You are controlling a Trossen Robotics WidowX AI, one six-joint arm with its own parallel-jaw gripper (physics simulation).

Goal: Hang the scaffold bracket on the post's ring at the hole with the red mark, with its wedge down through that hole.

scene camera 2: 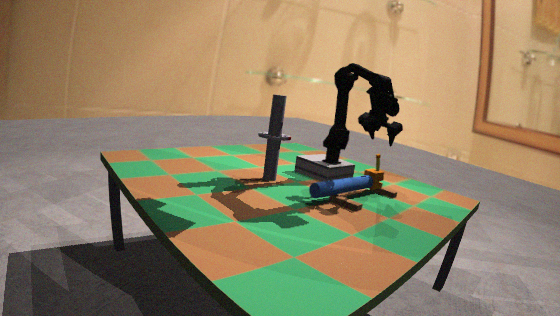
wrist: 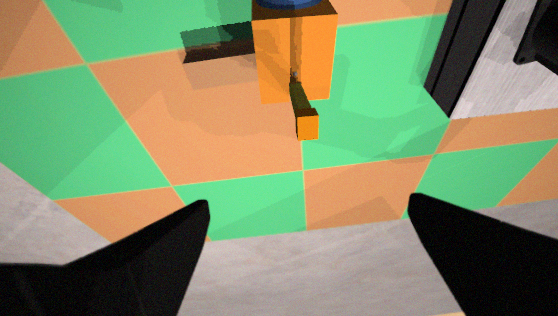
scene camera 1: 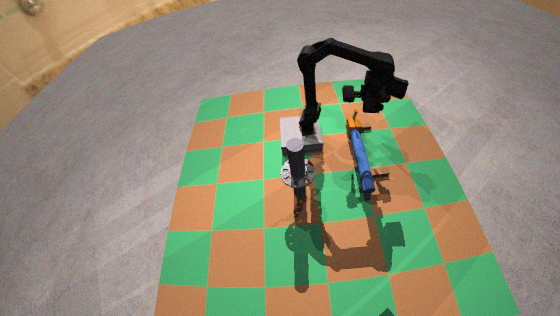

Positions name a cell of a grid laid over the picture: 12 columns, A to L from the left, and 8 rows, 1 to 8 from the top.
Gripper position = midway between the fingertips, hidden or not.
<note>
In view: my gripper (scene camera 1: H3), a scaffold bracket (scene camera 2: H5) and a dark bars (wrist: F2).
The scaffold bracket is seen too in the wrist view (wrist: G2) and in scene camera 1 (scene camera 1: H4). My gripper shows as well in scene camera 2 (scene camera 2: I4) and in the wrist view (wrist: G6).
</note>
